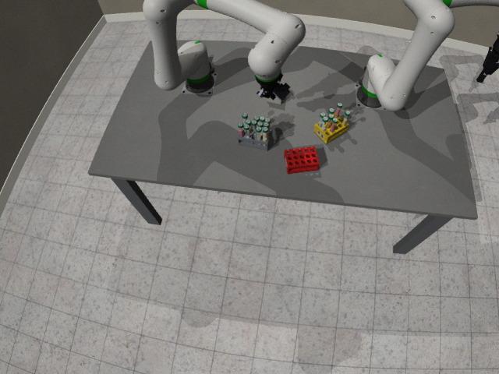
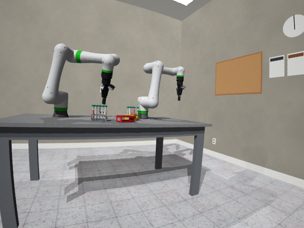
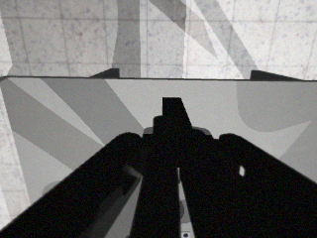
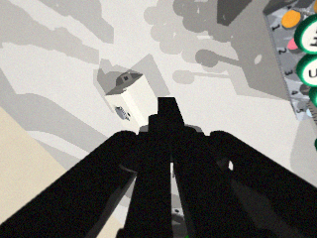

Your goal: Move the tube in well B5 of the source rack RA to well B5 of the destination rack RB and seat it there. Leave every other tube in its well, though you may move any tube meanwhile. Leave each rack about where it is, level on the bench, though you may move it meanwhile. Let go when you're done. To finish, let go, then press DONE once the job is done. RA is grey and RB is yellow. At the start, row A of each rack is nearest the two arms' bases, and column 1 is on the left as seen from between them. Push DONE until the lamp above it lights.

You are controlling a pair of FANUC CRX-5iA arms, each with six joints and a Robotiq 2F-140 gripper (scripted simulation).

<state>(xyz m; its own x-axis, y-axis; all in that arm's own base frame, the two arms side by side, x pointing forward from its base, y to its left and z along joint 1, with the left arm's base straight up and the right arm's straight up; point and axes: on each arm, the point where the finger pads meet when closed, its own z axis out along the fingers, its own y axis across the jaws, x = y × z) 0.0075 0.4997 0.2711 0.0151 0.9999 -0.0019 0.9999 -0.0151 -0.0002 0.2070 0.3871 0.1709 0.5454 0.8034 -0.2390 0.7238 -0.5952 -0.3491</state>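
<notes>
Now: right hand 14 cm past the small pale box, 12 cm above it and 1 cm to the right of it. Also, from my right hand: grey rack RA: 14 cm below, 12 cm ahead, 6 cm to the right; then green-capped tube marked h1: 10 cm to the right, 10 cm below, 9 cm ahead; then green-capped tube marked r4: 22 cm to the left, 10 cm below, 5 cm ahead.
</notes>
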